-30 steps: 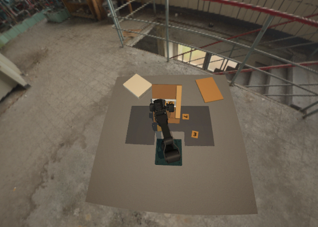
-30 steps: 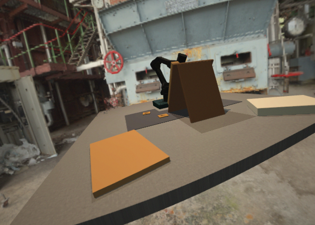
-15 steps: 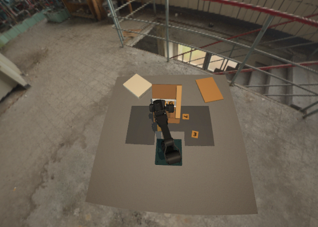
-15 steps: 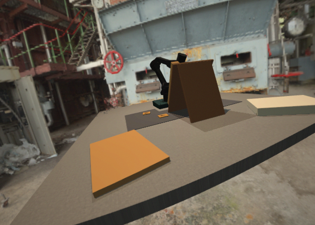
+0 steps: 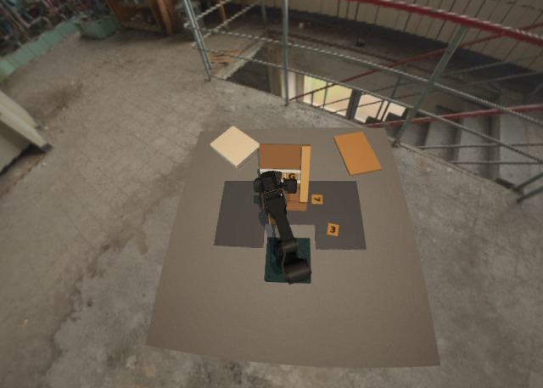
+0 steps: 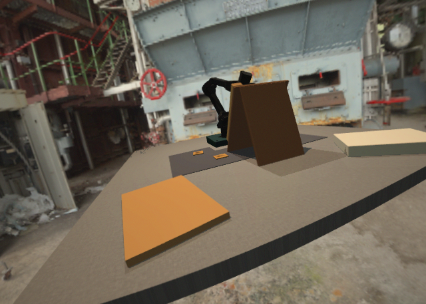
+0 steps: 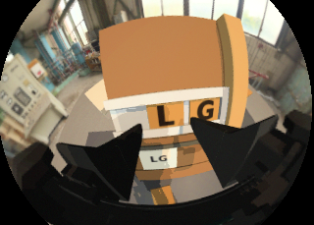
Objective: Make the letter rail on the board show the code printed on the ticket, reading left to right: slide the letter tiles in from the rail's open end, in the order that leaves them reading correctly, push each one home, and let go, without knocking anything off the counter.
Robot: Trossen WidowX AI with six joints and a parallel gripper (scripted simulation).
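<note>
Now: the orange tile marked l 20 mm below my gripper tip, 20 mm ahead of it and 10 mm to the right of it. Also, from my gripper tip: white ticket (100 mm below, 30 mm to the left, 30 mm behind); then orange tile marked g (70 mm to the right, 20 mm below, 10 mm ahead); then dark mat (190 mm below, 140 mm behind, 30 mm to the right).
</note>
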